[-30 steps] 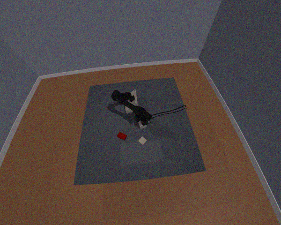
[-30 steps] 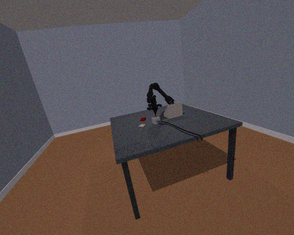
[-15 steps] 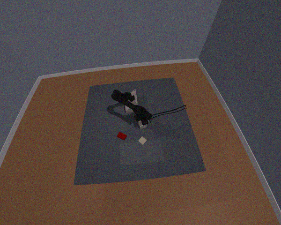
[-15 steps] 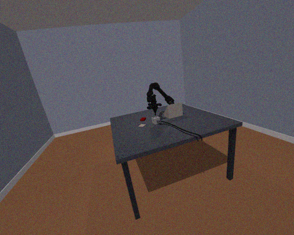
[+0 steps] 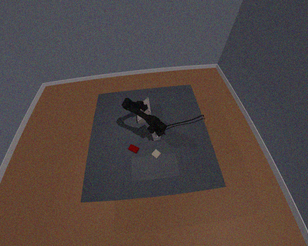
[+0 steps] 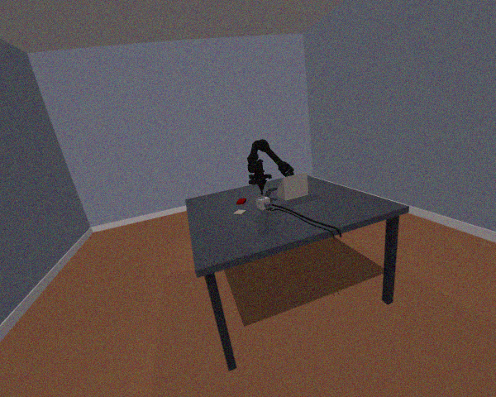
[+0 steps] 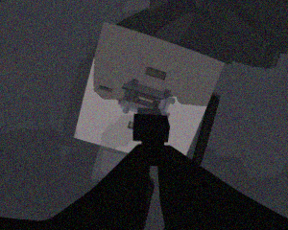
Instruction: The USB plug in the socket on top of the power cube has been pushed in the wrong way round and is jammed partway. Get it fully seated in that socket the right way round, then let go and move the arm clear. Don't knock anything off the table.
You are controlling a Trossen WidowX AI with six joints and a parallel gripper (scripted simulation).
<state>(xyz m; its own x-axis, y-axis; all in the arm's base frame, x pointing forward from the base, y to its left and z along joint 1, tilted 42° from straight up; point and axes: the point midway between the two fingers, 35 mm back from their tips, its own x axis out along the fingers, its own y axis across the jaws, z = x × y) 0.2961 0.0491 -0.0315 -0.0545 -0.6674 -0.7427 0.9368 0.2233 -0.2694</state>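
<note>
The dark USB plug is 2 cm below my gripper tip. From my gripper tip the other things lie so: red block (9 cm ahead, 25 cm to the right, 13 cm below); then white block (18 cm ahead, 4 cm to the right, 13 cm below).
</note>
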